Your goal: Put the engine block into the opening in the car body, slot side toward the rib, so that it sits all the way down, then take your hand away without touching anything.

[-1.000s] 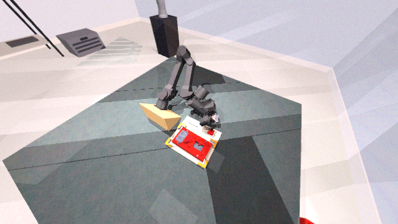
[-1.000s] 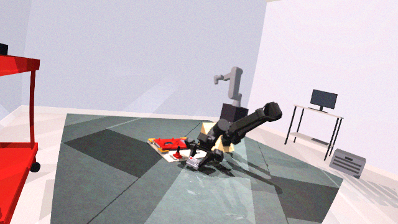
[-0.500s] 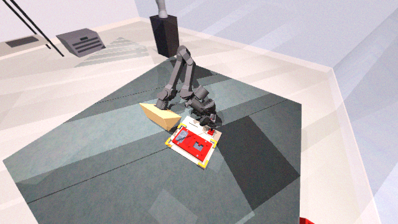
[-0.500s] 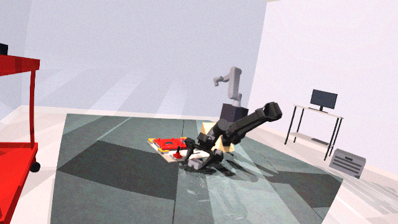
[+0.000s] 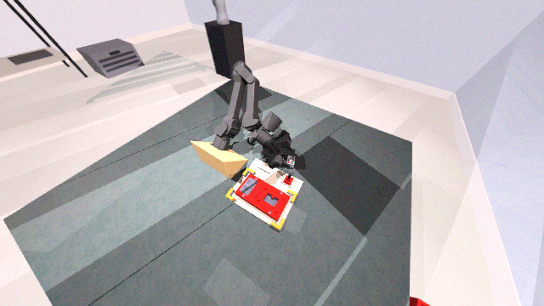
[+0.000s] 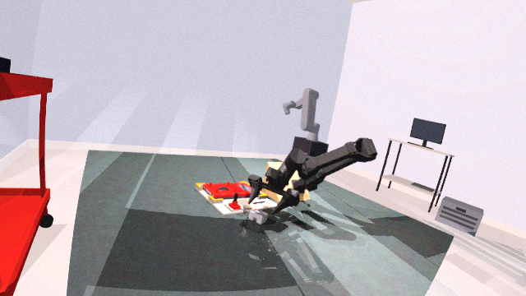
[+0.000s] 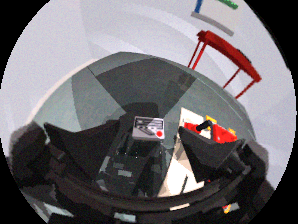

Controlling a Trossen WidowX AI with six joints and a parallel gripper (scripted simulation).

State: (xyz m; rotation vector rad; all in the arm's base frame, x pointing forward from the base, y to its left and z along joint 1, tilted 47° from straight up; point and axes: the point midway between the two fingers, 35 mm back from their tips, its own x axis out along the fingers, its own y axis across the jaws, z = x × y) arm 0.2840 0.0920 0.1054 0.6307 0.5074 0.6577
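Now: the engine block 30 mm below my gripper tip and 10 mm ahead of it.
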